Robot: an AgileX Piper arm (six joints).
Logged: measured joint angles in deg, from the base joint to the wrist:
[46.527, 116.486, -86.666, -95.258, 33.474, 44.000]
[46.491, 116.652, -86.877, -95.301, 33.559, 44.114]
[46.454, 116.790, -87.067, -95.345, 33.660, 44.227]
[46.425, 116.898, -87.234, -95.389, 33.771, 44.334]
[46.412, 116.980, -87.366, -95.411, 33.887, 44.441]
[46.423, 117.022, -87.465, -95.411, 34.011, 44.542]
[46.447, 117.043, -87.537, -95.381, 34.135, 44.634]
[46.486, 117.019, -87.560, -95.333, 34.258, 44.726]
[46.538, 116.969, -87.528, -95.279, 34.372, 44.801]
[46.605, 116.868, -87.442, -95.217, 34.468, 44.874]
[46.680, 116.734, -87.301, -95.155, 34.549, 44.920]
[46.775, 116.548, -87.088, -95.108, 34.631, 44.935]
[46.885, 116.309, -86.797, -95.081, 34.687, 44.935]
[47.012, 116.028, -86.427, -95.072, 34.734, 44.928]
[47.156, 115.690, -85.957, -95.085, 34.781, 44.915]
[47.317, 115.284, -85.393, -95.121, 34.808, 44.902]
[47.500, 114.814, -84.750, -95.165, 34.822, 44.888]
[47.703, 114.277, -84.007, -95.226, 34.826, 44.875]
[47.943, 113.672, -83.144, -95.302, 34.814, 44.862]
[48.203, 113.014, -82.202, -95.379, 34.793, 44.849]
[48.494, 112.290, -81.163, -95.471, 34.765, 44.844]
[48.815, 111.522, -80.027, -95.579, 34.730, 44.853]
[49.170, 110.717, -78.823, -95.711, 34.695, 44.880]
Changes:
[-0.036, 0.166, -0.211, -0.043, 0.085, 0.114]
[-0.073, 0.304, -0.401, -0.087, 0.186, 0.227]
[-0.102, 0.412, -0.568, -0.131, 0.297, 0.334]
[-0.115, 0.494, -0.700, -0.153, 0.413, 0.441]
[-0.104, 0.536, -0.799, -0.153, 0.537, 0.542]
[-0.080, 0.557, -0.871, -0.123, 0.661, 0.634]
[-0.041, 0.533, -0.894, -0.075, 0.784, 0.726]
[0.011, 0.483, -0.862, -0.021, 0.898, 0.801]
[0.078, 0.382, -0.776, 0.041, 0.994, 0.874]
[0.153, 0.248, -0.635, 0.103, 1.075, 0.920]
[0.248, 0.062, -0.422, 0.150, 1.157, 0.935]
[0.358, -0.177, -0.131, 0.177, 1.213, 0.935]
[0.485, -0.458, 0.239, 0.186, 1.260, 0.928]
[0.629, -0.796, 0.709, 0.173, 1.307, 0.915]
[0.790, -1.202, 1.273, 0.137, 1.334, 0.902]
[0.973, -1.672, 1.916, 0.093, 1.348, 0.888]
[1.176, -2.209, 2.659, 0.032, 1.352, 0.875]
[1.416, -2.814, 3.522, -0.044, 1.340, 0.862]
[1.676, -3.472, 4.464, -0.121, 1.319, 0.849]
[1.967, -4.196, 5.503, -0.213, 1.291, 0.844]
[2.288, -4.964, 6.639, -0.321, 1.256, 0.853]
[2.643, -5.769, 7.843, -0.453, 1.221, 0.880]

